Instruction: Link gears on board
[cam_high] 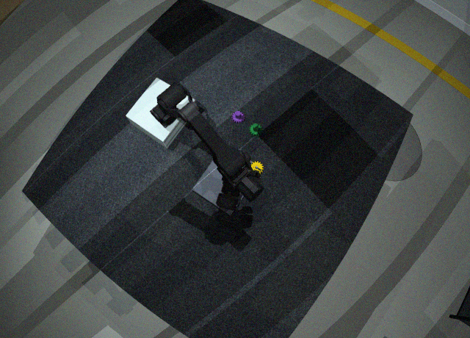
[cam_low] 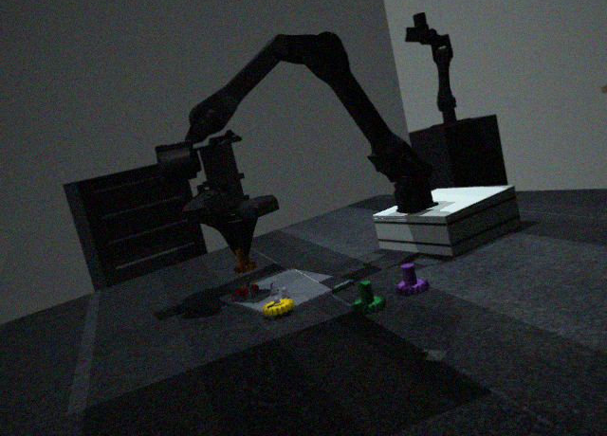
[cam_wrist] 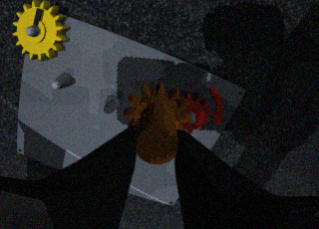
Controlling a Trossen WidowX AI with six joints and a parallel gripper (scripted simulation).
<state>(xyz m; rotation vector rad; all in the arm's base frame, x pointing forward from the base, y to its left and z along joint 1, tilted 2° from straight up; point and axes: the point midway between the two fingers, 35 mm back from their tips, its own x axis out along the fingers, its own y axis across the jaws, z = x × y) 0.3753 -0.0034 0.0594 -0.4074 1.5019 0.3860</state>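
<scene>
Right now the purple gear is 22 cm to the left of my gripper tip, 21 cm behind it and 7 cm below it. Also, from my gripper tip: orange gear 1 cm below; red arrow 8 cm below, 6 cm to the right, 2 cm ahead; yellow gear 12 cm to the left, 7 cm below, 1 cm behind.
</scene>
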